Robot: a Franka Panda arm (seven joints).
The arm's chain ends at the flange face. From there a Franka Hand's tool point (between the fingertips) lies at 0.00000 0.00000 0.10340 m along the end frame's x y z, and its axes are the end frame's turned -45 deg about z.
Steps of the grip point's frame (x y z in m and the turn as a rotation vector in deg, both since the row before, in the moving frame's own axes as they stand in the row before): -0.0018 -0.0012 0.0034 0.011 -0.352 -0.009; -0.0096 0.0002 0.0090 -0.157 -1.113 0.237; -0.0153 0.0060 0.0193 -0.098 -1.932 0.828; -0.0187 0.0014 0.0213 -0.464 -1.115 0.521; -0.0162 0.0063 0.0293 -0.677 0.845 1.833; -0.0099 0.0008 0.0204 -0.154 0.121 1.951
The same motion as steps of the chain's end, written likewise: -0.0017 0.0000 0.0034 -0.241 -0.257 -0.009; -0.0054 0.0053 0.0090 -0.898 -0.676 0.237; -0.0042 0.0125 0.0194 -1.435 -1.297 0.828; -0.0114 0.0122 0.0213 -1.117 -0.460 0.521; -0.0089 0.0161 0.0293 0.119 1.076 1.833; -0.0068 0.0075 0.0204 -0.023 0.194 1.951
